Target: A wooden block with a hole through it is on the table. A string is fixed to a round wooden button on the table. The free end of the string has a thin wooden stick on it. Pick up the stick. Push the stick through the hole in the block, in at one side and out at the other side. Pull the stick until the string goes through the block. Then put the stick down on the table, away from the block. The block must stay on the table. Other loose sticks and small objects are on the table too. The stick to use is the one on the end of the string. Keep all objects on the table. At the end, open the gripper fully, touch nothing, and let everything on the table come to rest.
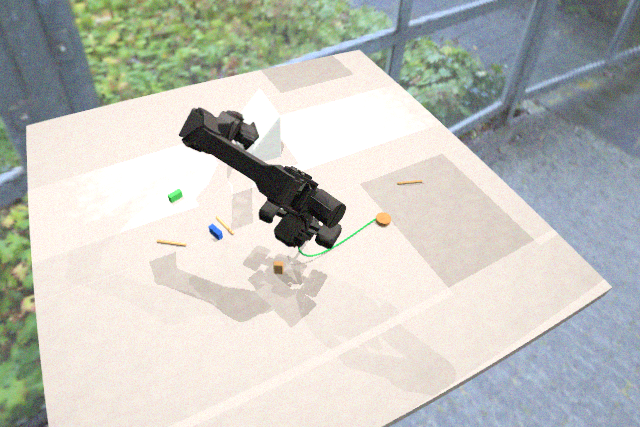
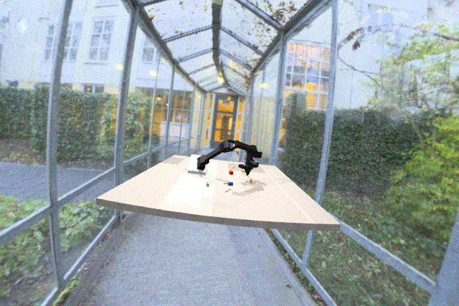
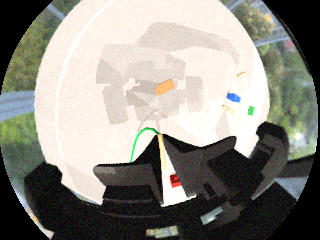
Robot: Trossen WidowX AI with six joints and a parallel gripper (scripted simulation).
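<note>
Right now my gripper tip is 150 mm past the red block, 110 mm to the right of it and 30 mm above it. From my gripper tip the other things lie so: wooden block 60 mm to the right, 30 mm ahead, 20 mm below; thin wooden stick 10 mm to the left, 10 mm behind; blue block 180 mm to the right, 120 mm behind, 30 mm below.
</note>
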